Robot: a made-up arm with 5 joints.
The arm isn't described. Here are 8 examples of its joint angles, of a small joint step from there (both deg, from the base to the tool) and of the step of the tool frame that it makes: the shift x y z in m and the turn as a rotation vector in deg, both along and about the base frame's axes.
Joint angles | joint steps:
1: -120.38 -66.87 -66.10 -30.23 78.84 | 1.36 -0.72 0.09 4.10 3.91
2: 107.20 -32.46 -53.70 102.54 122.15 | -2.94 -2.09 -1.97 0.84 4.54
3: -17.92 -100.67 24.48 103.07 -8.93 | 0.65 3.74 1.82 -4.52 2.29
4: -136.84 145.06 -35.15 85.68 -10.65 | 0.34 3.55 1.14 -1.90 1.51
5: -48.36 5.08 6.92 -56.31 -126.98 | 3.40 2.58 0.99 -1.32 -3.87
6: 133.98 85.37 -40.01 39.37 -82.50 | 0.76 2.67 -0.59 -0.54 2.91
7: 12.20 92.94 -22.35 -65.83 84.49 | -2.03 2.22 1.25 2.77 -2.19
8: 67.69 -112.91 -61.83 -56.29 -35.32 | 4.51 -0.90 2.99 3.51 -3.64
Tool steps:
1: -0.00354 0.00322 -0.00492 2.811 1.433 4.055
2: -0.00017 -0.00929 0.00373 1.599 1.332 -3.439
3: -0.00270 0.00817 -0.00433 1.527 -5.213 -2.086
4: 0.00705 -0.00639 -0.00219 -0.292 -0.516 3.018
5: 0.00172 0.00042 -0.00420 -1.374 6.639 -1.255
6: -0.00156 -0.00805 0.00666 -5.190 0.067 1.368
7: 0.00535 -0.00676 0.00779 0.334 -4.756 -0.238
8: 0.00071 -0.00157 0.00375 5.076 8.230 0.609
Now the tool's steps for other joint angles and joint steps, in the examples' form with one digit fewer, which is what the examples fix.
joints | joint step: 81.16 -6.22 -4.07 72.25 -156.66 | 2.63 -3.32 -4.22 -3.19 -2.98
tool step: 0.0060 -0.0013 0.0031 0.47 0.70 1.20
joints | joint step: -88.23 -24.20 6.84 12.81 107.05 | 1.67 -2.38 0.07 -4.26 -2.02
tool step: -0.0025 -0.0144 -0.0048 -4.52 -0.81 -3.36
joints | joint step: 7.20 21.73 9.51 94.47 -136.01 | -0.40 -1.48 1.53 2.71 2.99
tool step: -0.0073 -0.0030 -0.0014 2.82 1.95 2.58
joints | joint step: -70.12 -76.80 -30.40 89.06 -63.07 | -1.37 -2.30 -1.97 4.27 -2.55
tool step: -0.0009 -0.0046 0.0036 2.07 1.36 3.84
